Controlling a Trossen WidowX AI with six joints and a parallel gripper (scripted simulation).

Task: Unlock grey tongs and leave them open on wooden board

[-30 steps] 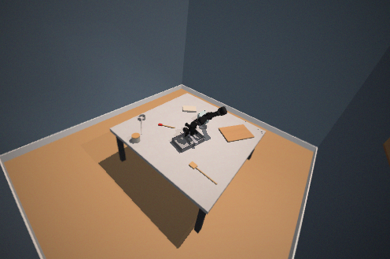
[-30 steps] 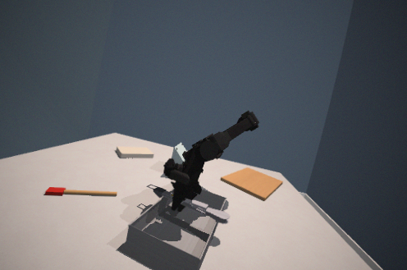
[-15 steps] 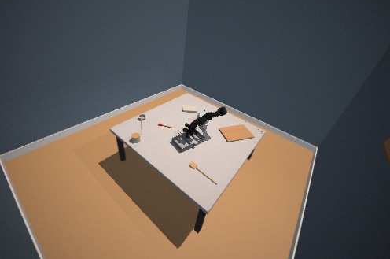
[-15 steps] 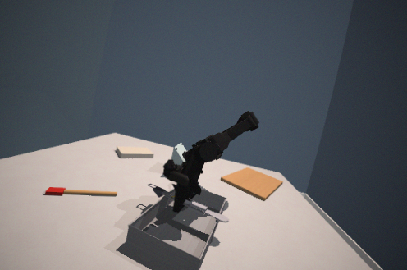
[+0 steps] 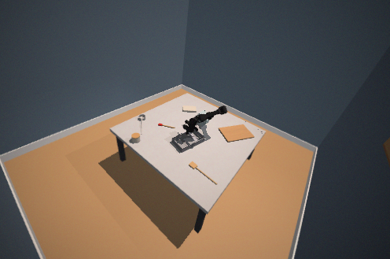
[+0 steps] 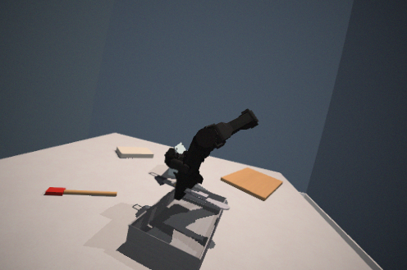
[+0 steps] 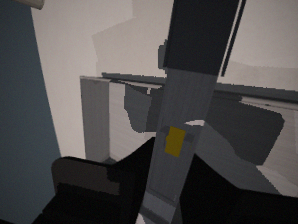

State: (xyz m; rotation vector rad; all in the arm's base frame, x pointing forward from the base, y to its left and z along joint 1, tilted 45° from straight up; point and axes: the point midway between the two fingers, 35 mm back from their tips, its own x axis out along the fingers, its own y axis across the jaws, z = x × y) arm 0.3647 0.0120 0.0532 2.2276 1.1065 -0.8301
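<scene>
Now: the yellow lock piece 20 mm behind my gripper tip, 20 mm to the right of it and 30 mm above it. Round my gripper tip: red-headed wooden spatula 10 mm ahead, 320 mm to the right, 60 mm below; roasting tin 10 mm ahead, 40 mm to the left, 40 mm below; cork-coloured pot 380 mm ahead, 350 mm to the right, 30 mm below.
</scene>
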